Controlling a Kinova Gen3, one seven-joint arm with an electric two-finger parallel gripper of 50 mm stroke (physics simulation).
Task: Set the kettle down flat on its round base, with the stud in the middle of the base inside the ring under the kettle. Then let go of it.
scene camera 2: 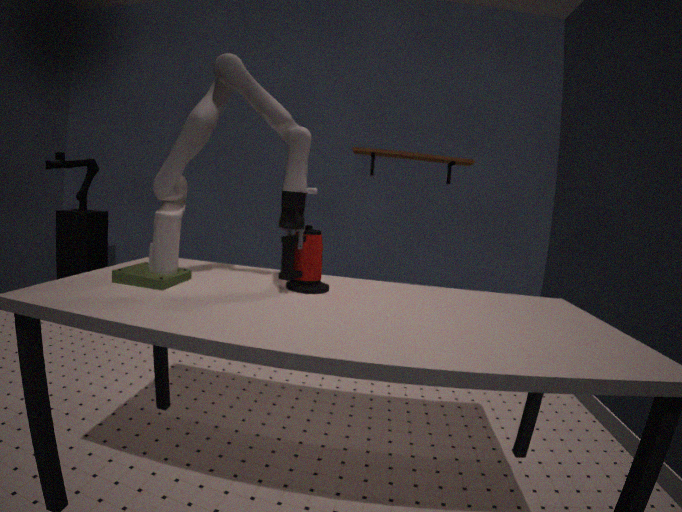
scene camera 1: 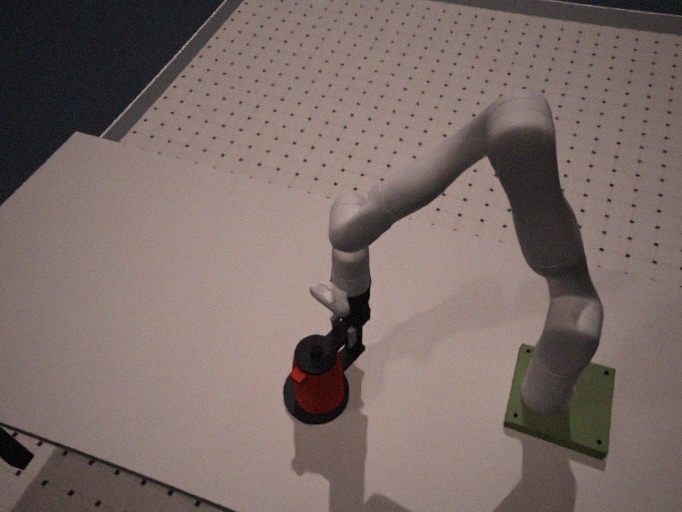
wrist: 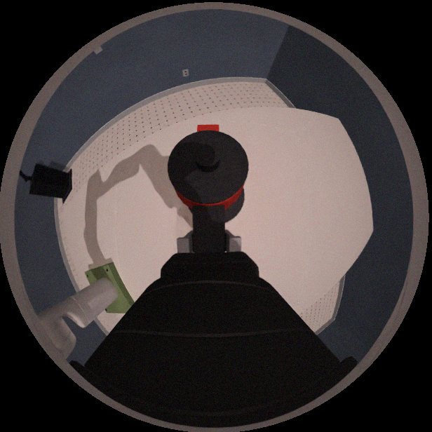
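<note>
The red kettle (scene camera 1: 320, 392) (scene camera 2: 312, 257) with a black lid stands upright over the round black base (scene camera 1: 289, 406) (scene camera 2: 308, 287). Its spout points away from the gripper. The base's rim shows around the kettle's foot in the scene camera 1 view. In the scene camera 2 view no clear gap shows between kettle and base. In the wrist view the kettle's lid (wrist: 227, 177) hides most of the base. The stud and the ring are hidden under the kettle. My gripper (scene camera 1: 343, 330) (scene camera 2: 295, 240) (wrist: 209, 237) is shut on the kettle's black handle, beside the body.
The arm's green mounting plate (scene camera 1: 594, 405) (scene camera 2: 137, 278) (wrist: 120, 297) is on the same white table (scene camera 1: 165, 286) (scene camera 2: 440, 330). A wooden shelf (scene camera 2: 413, 155) is on the wall. A black cabinet (scene camera 2: 82, 242) (wrist: 50, 181) stands away from the table.
</note>
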